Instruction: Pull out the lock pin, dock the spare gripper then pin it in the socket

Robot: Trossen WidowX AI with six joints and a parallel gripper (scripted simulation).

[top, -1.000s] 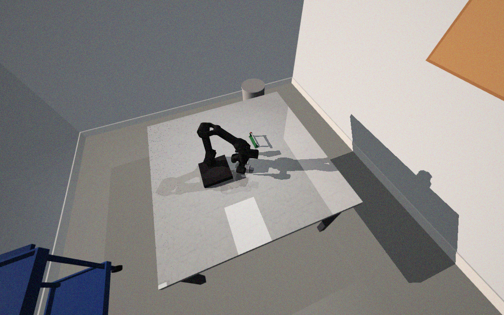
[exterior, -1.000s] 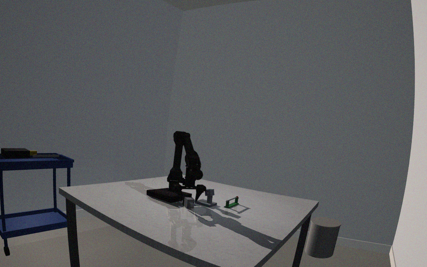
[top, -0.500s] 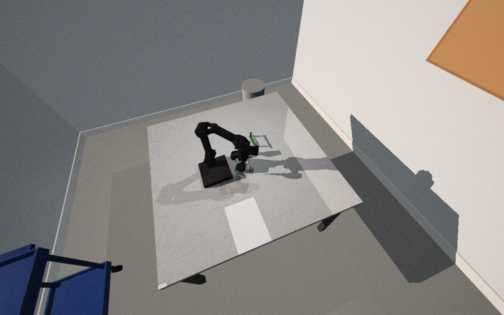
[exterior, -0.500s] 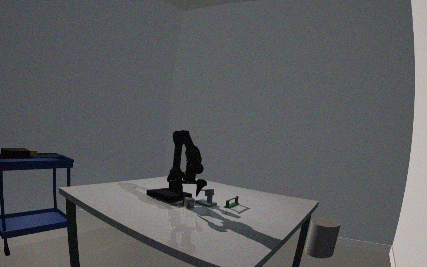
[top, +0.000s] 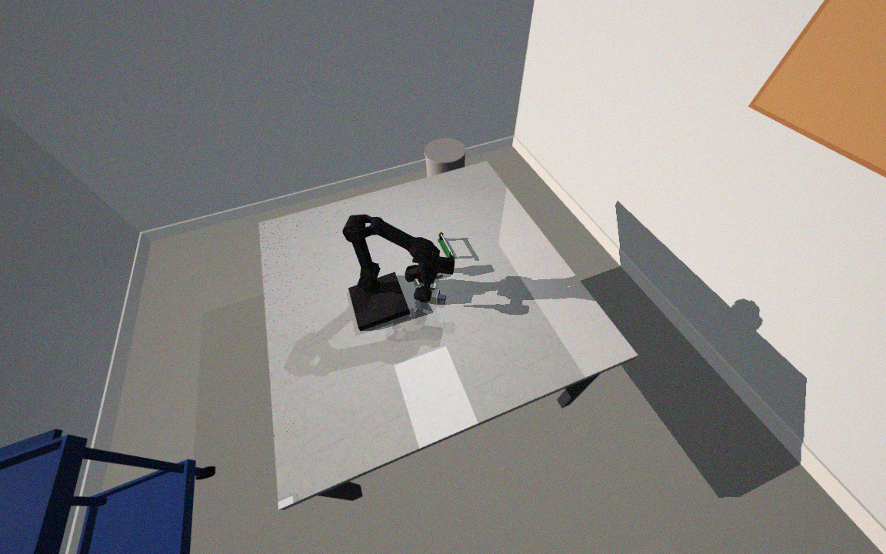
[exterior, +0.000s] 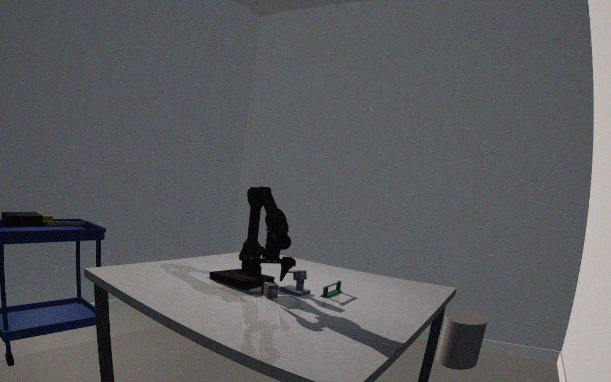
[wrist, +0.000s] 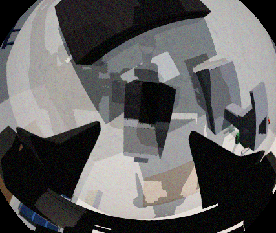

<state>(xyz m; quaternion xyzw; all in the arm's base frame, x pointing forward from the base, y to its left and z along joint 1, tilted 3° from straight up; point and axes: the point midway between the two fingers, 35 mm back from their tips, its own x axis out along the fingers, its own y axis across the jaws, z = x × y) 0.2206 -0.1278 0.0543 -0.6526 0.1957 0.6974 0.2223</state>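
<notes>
Right now my gripper tip is 3 cm above the spare gripper, 1 cm to the left of it and 1 cm short of it. The rest, counted from my gripper tip: mount: 13 cm to the left, 5 cm ahead, 1 cm below; green rack: 23 cm to the left, 16 cm ahead, 4 cm below.
</notes>
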